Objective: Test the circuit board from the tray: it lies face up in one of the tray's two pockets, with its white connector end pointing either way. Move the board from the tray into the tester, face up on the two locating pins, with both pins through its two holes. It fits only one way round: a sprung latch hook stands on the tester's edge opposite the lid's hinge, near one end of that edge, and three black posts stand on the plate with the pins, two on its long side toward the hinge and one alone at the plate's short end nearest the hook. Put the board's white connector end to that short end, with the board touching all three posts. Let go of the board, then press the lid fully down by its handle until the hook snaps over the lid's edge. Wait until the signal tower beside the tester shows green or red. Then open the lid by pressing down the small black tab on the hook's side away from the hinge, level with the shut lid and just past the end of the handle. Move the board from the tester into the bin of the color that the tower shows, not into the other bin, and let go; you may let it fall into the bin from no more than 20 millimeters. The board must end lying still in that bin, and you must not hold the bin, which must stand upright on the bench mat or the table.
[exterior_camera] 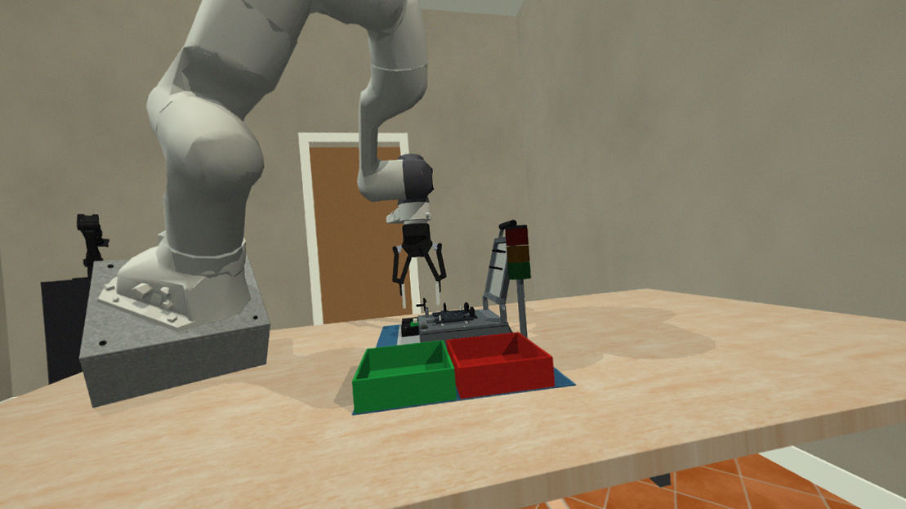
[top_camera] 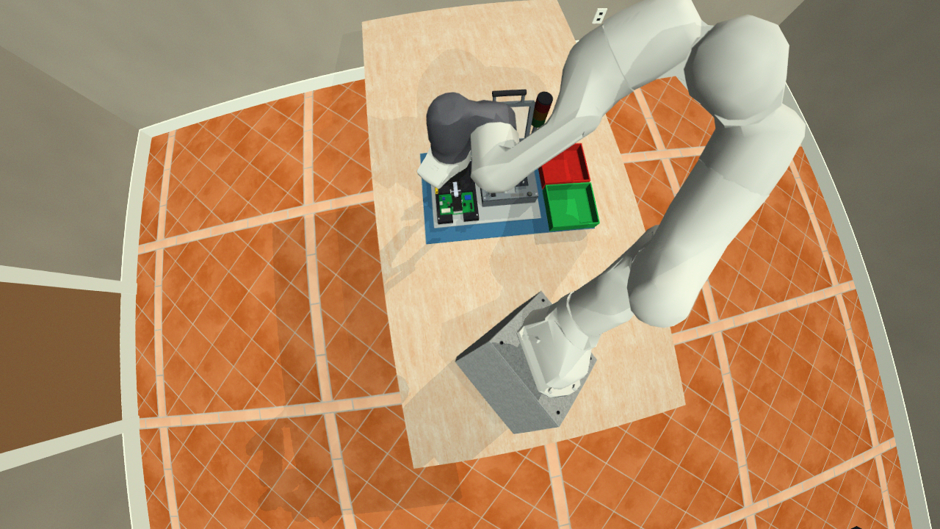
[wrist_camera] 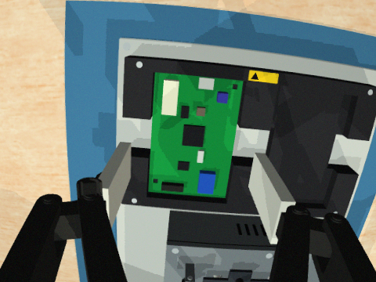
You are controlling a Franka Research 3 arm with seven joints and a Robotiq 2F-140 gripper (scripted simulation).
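Now: hand 7 cm above the green circuit board. Round my hand: latch hook: 1 cm behind, 11 cm to the right, 1 cm below; then tester plate: 6 cm ahead, 17 cm to the right, 2 cm below; then tester lid: 18 cm ahead, 18 cm to the right, 9 cm above.
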